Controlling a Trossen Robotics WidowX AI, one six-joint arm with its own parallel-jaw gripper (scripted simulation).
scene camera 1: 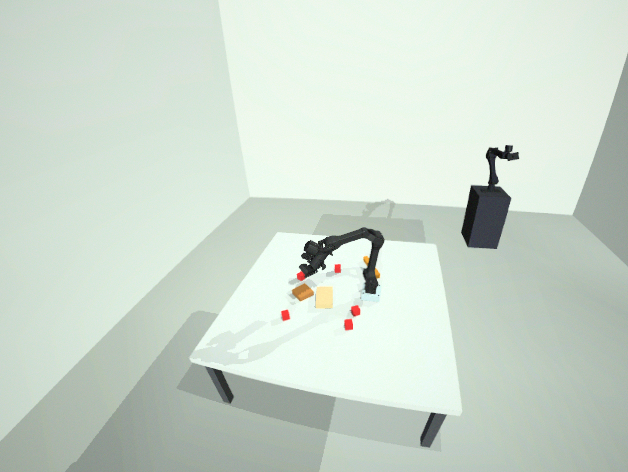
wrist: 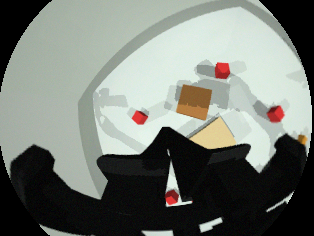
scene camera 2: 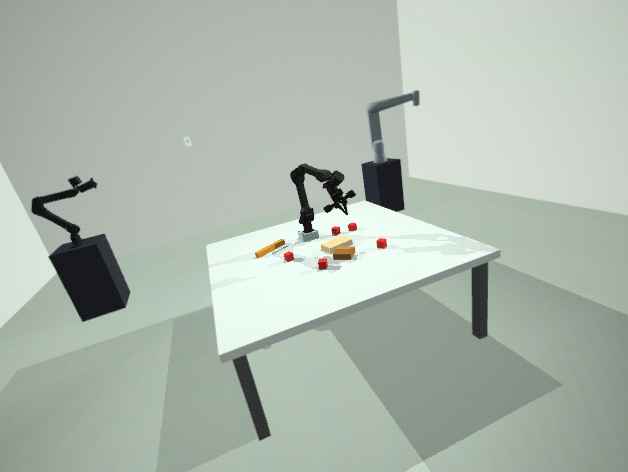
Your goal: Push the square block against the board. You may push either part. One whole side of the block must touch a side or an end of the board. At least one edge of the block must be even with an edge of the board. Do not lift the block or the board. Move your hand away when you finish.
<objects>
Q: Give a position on a cream board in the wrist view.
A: At 215, 135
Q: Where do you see a brown square block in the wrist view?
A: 194, 102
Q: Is the gripper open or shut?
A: Shut.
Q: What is the gripper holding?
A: Nothing.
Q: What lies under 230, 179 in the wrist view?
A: The gripper.
</objects>
